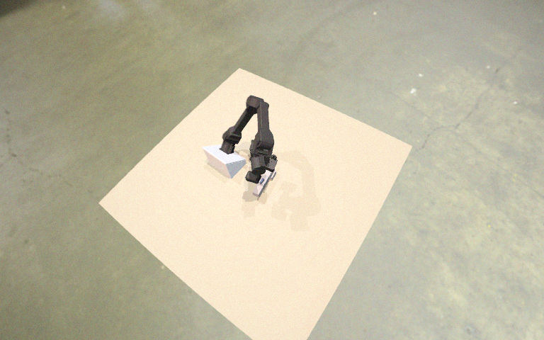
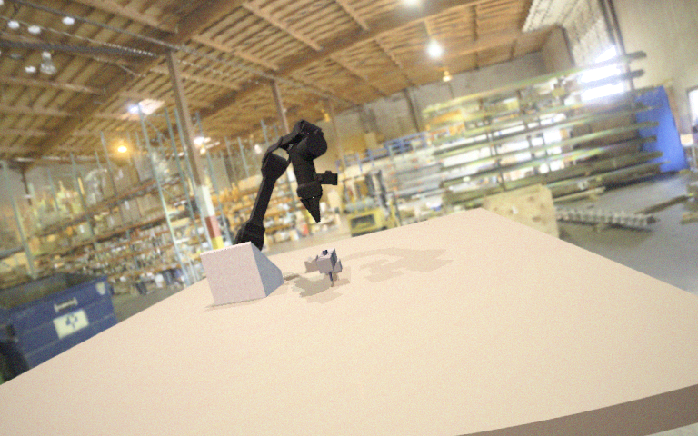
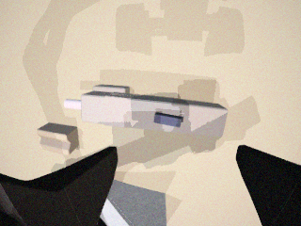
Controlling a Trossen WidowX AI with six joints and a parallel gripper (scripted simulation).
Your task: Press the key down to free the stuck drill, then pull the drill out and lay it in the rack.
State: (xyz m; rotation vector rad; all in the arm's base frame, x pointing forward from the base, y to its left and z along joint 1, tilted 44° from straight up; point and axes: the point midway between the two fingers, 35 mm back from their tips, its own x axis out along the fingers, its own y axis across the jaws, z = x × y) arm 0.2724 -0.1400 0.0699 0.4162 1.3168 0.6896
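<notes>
My gripper tip is 2 cm past the drill, 8 cm to the right of it and 11 cm above it. The rest, counted from my gripper tip: rack (10 cm behind, 18 cm to the left, 14 cm below); then blue key (11 cm below); then housing block (1 cm behind, 2 cm to the left, 12 cm below).
</notes>
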